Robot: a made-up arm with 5 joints. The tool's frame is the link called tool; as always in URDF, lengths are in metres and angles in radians. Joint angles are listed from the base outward.
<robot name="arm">
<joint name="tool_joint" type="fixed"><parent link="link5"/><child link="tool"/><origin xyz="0.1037 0.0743 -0.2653" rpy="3.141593 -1.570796 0"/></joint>
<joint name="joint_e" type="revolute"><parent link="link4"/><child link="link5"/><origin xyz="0.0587 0.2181 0.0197" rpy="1.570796 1.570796 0"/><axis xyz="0 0 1"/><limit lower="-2.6" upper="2.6"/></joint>
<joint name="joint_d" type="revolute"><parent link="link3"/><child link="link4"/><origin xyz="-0.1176 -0.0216 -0.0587" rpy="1.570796 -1.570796 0"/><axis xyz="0 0 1"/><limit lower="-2.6" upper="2.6"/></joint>
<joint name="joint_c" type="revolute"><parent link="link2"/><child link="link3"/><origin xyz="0.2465 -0.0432 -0.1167" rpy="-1.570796 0 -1.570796"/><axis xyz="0 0 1"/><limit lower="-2.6" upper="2.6"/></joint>
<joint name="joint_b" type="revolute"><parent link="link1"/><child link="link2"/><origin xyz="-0.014 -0.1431 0.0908" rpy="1.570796 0 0"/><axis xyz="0 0 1"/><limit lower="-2.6" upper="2.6"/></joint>
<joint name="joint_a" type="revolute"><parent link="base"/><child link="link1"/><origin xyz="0 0 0.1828" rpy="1.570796 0 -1.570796"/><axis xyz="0 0 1"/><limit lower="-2.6" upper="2.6"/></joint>
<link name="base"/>
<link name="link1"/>
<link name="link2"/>
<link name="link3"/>
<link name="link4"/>
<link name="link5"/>
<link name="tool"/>
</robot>
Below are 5 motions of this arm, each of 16 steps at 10 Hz.
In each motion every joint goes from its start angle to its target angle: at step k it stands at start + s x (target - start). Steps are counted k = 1, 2, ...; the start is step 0. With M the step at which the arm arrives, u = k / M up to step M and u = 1 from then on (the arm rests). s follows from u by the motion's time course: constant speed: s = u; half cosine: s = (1 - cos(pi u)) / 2; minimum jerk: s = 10 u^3 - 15 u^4 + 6 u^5.
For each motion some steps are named. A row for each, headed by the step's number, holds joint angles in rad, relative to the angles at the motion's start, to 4 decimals.
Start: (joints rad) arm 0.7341 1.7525 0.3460 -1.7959 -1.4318
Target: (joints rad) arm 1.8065 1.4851 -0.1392 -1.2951 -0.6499
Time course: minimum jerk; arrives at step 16
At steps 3, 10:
3: 0.0523 -0.0130 -0.0237 0.0244 0.0381
10: 0.7773 -0.1938 -0.3517 0.3630 0.5667

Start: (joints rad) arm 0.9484 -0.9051 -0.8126 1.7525 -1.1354
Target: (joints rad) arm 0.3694 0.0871 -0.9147 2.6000 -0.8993
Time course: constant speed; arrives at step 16
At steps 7, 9, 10, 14, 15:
7: -0.2533 0.4341 -0.0447 0.3708 0.1033
9: -0.3257 0.5581 -0.0574 0.4767 0.1328
10: -0.3619 0.6201 -0.0638 0.5297 0.1476
14: -0.5066 0.8682 -0.0893 0.7416 0.2066
15: -0.5428 0.9302 -0.0957 0.7945 0.2213

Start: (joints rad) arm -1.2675 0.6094 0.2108 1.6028 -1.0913
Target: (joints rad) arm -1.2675 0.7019 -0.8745 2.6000 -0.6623
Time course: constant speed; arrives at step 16
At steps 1, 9, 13, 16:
1: 0.0000 0.0058 -0.0678 0.0623 0.0268
9: 0.0000 0.0520 -0.6105 0.5609 0.2413
13: 0.0000 0.0752 -0.8818 0.8102 0.3486
16: 0.0000 0.0925 -1.0853 0.9972 0.4290

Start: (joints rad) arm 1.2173 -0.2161 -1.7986 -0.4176 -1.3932
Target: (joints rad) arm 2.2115 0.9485 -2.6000 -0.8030 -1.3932
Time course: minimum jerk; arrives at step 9
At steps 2, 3, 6, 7, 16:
2: 0.0760 0.0890 -0.0612 -0.0294 0.0000
3: 0.2087 0.2444 -0.1682 -0.0809 0.0000
6: 0.7855 0.9202 -0.6332 -0.3045 0.0000
7: 0.9182 1.0756 -0.7402 -0.3560 0.0000
16: 0.9942 1.1646 -0.8014 -0.3854 0.0000

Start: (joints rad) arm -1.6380 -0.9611 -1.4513 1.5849 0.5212
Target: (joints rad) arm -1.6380 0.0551 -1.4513 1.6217 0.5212
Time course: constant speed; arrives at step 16
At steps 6, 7, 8, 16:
6: 0.0000 0.3811 0.0000 0.0138 0.0000
7: 0.0000 0.4446 0.0000 0.0161 0.0000
8: 0.0000 0.5081 0.0000 0.0184 0.0000
16: 0.0000 1.0162 0.0000 0.0368 0.0000

